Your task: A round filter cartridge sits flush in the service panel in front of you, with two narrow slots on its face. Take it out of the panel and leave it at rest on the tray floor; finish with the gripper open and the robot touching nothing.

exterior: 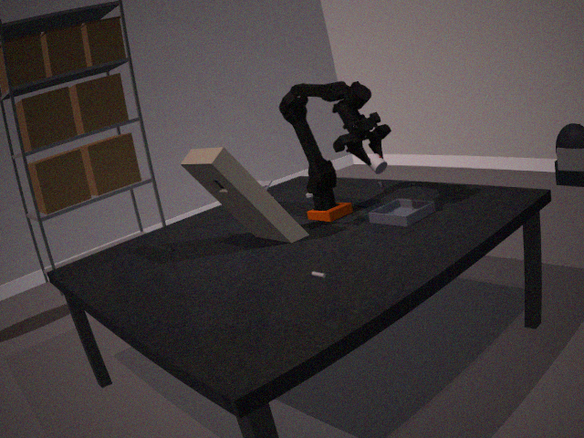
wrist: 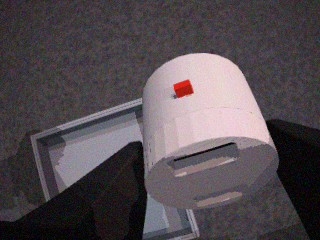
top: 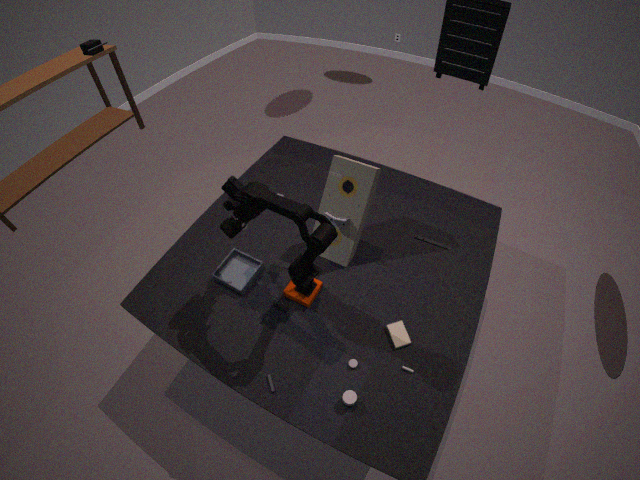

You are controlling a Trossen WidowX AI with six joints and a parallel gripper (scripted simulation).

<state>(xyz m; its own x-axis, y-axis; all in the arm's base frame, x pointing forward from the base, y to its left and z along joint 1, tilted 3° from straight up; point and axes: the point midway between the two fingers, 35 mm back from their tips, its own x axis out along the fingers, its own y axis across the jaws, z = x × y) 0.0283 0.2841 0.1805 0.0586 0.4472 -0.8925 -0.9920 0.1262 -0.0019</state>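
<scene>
Right now the grey tray is 10 cm behind my gripper tip, 1 cm to the right of it and 18 cm below it. Also, from my gripper tip: ledge: 23 cm ahead, 29 cm to the right, 4 cm below; beige service panel: 28 cm ahead, 28 cm to the right, 3 cm below; grey round filter cartridge: right at my gripper tip.
</scene>
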